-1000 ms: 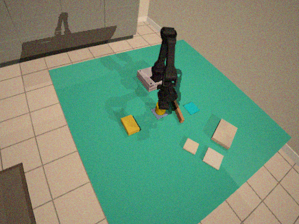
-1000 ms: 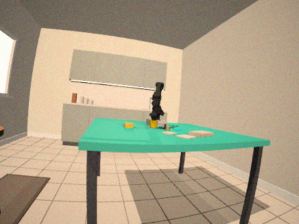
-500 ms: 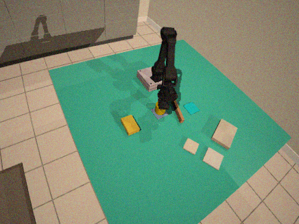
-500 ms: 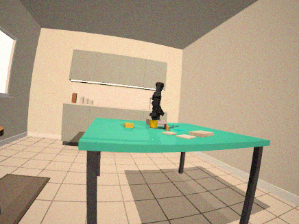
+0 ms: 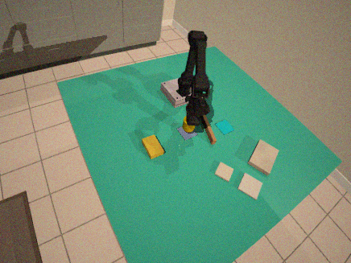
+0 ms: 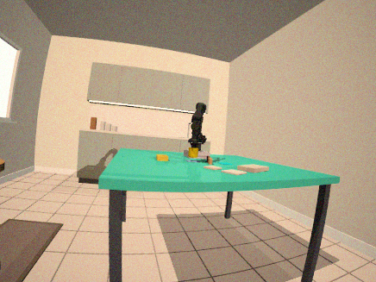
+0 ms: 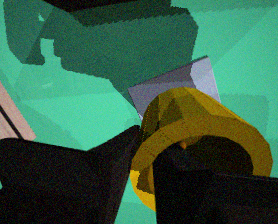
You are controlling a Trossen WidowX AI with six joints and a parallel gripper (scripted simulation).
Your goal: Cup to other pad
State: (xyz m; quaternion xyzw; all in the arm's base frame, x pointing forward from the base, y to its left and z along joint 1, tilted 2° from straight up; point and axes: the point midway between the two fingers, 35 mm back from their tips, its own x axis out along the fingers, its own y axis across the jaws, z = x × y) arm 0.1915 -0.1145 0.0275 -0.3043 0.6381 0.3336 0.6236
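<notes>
The cyan pad lies 120 mm ahead of my gripper tip, 200 mm to the left of it and 70 mm below it. Also, from my gripper tip: wooden bar (70 mm ahead, 90 mm to the left, 50 mm below); yellow cup (20 mm ahead, 20 mm to the right); pale blue pad (30 mm ahead, 20 mm to the right, 70 mm below).
</notes>
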